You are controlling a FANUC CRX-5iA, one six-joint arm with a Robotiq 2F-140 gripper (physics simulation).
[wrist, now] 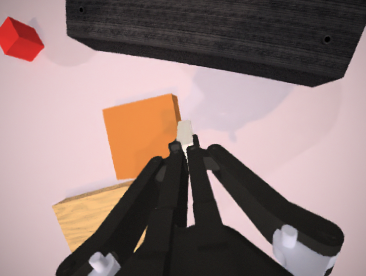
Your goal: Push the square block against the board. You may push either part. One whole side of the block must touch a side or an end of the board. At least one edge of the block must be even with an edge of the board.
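Places are measured from the arm's base along level axes (x left, y down, z back), in millimetres.
Pixels of known places: gripper, fingertip midpoint: (186,130).
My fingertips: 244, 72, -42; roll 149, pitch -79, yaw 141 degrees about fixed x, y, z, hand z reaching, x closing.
Ahead of a thing's pixels: the offset from my fingertips to its top centre, as dx, dy, dz.
The orange square block @(+9, -12, -58) (138,134) lies flat on the pink surface in the middle of the wrist view. A light wooden board @(+141, -12, -147) (83,217) lies just below it at the lower left, partly hidden under my fingers. A thin wedge of pink surface shows between the block's near side and the board's edge at the left. Whether they touch further right is hidden by the fingers. My gripper (186,130) is shut and empty, with its pale fingertips at the block's right side near its far right corner.
A large dark wooden slab (206,35) with screw holes spans the top of the view, beyond the block. A small red cube @(-163, -23, -266) (19,38) sits at the far left.
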